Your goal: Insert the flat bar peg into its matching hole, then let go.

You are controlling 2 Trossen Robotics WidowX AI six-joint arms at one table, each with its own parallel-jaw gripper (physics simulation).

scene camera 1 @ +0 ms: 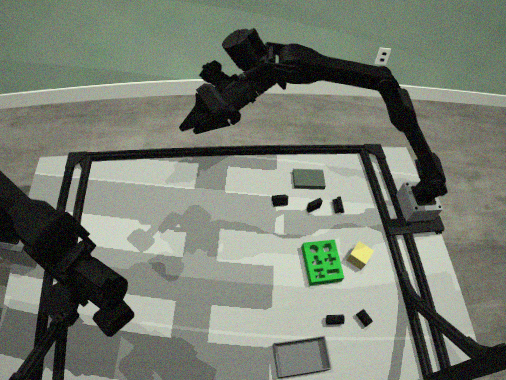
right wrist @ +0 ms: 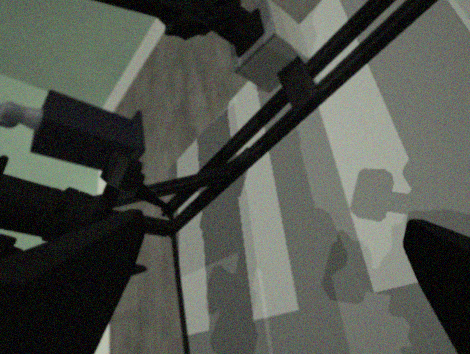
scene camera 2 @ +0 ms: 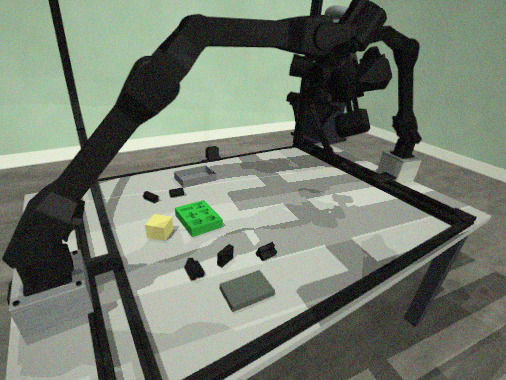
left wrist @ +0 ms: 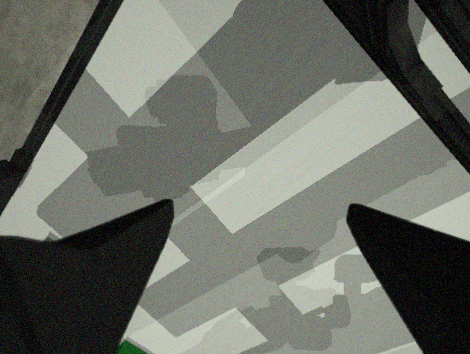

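Note:
A black slab-like peg [scene camera 1: 314, 205] [scene camera 2: 225, 255], probably the flat bar, lies between two other black pegs. Its exact shape is hard to tell. The green hole board [scene camera 1: 322, 281] [scene camera 2: 202, 229] lies on the table with a bar-shaped slot [scene camera 1: 332, 271] near one corner; a corner of the board [left wrist: 131, 348] shows in the left wrist view. My left gripper [left wrist: 259, 209] is open and empty, high over the table's left part in scene camera 1. My right gripper [scene camera 1: 188, 130] [right wrist: 273, 227] is open and empty, raised near the far table edge in scene camera 1.
A yellow block [scene camera 1: 361, 255] [scene camera 2: 159, 227] stands beside the board. More black pegs [scene camera 1: 280, 200] [scene camera 1: 338, 204] [scene camera 1: 335, 319] [scene camera 1: 364, 318], a grey-green slab [scene camera 1: 309, 179] [scene camera 2: 247, 290] and a grey tray [scene camera 1: 328, 355] lie around it. A black frame [scene camera 1: 225, 151] [scene camera 2: 300, 315] borders the table.

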